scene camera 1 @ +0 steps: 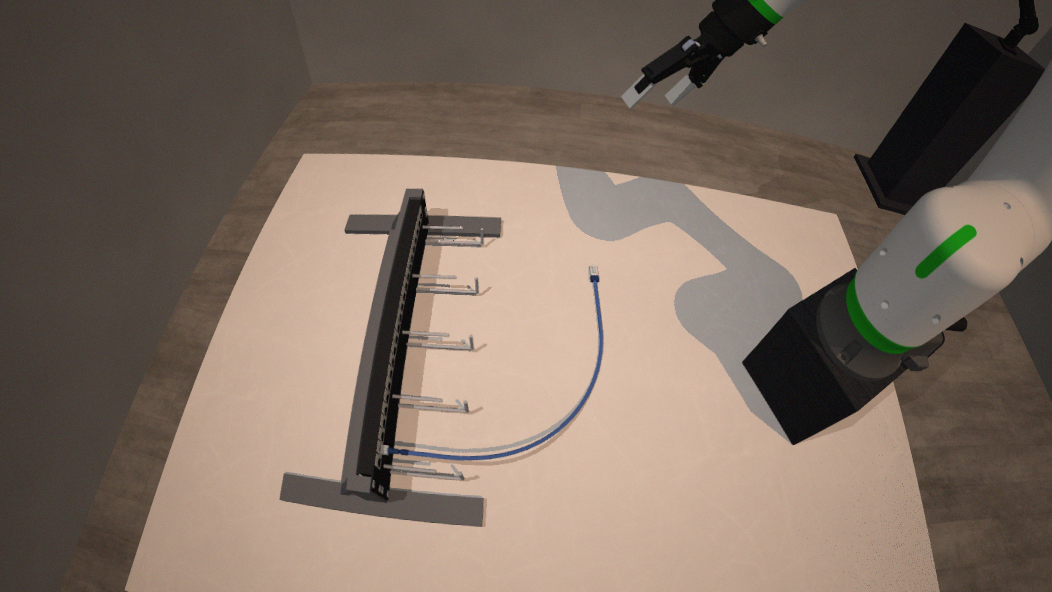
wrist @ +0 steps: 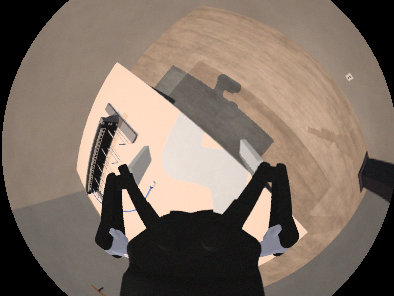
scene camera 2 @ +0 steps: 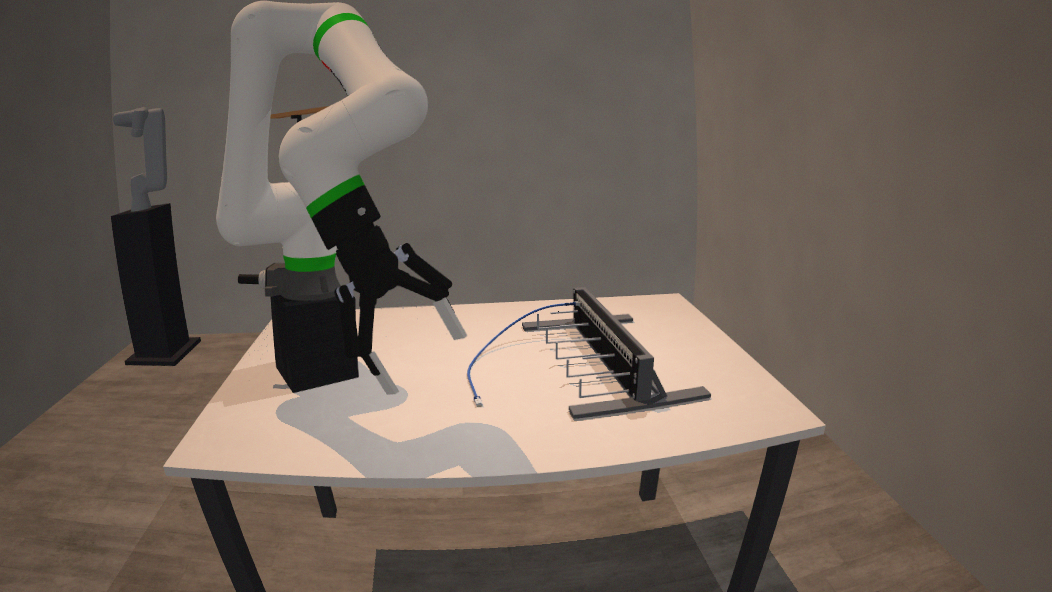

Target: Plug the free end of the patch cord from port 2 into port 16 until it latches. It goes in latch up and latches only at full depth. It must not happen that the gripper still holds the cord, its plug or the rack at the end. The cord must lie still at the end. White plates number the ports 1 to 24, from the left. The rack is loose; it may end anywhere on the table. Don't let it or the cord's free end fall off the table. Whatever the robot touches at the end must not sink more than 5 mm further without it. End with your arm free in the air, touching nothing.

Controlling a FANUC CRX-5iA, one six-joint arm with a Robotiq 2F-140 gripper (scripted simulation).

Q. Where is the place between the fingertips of the gripper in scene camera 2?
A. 427,364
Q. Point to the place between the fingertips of the gripper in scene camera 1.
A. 649,101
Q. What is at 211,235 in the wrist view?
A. The gripper.
